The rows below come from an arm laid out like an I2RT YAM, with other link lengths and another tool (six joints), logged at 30 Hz.
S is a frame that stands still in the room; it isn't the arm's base.
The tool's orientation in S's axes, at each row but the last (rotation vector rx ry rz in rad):
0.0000, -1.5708, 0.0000
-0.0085, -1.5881, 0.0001
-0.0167, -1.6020, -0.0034
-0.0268, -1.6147, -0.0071
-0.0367, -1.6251, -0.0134
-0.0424, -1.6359, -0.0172
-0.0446, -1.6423, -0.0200
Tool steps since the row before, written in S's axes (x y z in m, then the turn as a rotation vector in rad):
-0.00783, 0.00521, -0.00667, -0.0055, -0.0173, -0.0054
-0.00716, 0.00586, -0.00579, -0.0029, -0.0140, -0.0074
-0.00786, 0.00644, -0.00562, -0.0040, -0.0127, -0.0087
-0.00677, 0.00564, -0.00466, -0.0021, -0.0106, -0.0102
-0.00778, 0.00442, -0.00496, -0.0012, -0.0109, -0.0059
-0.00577, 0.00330, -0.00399, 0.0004, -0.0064, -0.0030
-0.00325, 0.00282, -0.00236, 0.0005, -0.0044, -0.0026
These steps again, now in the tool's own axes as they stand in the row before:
-0.00667, 0.00521, 0.00783, -0.0054, -0.0173, 0.0055
-0.00563, 0.00585, 0.00729, -0.0074, -0.0140, 0.0030
-0.00532, 0.00638, 0.00811, -0.0087, -0.0127, 0.0041
-0.00429, 0.00555, 0.00709, -0.0102, -0.0105, 0.0023
-0.00446, 0.00424, 0.00817, -0.0060, -0.0109, 0.0012
-0.00355, 0.00314, 0.00614, -0.0031, -0.0063, -0.0004
-0.00207, 0.00272, 0.00352, -0.0027, -0.0043, -0.0005

